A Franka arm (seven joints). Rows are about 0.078 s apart.
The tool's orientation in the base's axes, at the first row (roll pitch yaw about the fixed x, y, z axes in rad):
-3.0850 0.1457 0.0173
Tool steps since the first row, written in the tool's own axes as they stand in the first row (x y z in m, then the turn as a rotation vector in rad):
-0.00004 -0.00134 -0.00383 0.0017 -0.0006 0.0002
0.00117 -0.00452 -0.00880 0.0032 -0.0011 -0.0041
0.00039 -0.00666 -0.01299 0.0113 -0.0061 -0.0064
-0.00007 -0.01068 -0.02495 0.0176 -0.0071 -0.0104
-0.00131 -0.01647 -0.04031 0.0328 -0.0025 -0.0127
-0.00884 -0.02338 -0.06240 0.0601 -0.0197 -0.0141
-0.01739 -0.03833 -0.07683 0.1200 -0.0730 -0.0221
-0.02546 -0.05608 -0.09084 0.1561 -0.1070 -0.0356
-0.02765 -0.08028 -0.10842 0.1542 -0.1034 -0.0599
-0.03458 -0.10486 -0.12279 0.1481 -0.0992 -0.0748
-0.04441 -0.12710 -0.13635 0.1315 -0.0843 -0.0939
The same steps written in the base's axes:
0.00051 0.00113 0.00386 0.0016 0.0006 -0.0004
0.00240 0.00406 0.00878 0.0038 0.0009 0.0036
0.00222 0.00595 0.01315 0.0121 0.0059 0.0050
0.00347 0.00931 0.02525 0.0189 0.0068 0.0081
0.00444 0.01424 0.04093 0.0343 0.0024 0.0079
0.00015 0.01982 0.06423 0.0613 0.0199 0.0063
-0.00634 0.03382 0.08056 0.1213 0.0737 0.0085
-0.01244 0.05064 0.09657 0.1586 0.1076 0.0185
-0.01226 0.07382 0.11561 0.1603 0.1026 0.0426
-0.01724 0.09746 0.13218 0.1565 0.0975 0.0579
-0.02519 0.11877 0.14825 0.1430 0.0813 0.0784

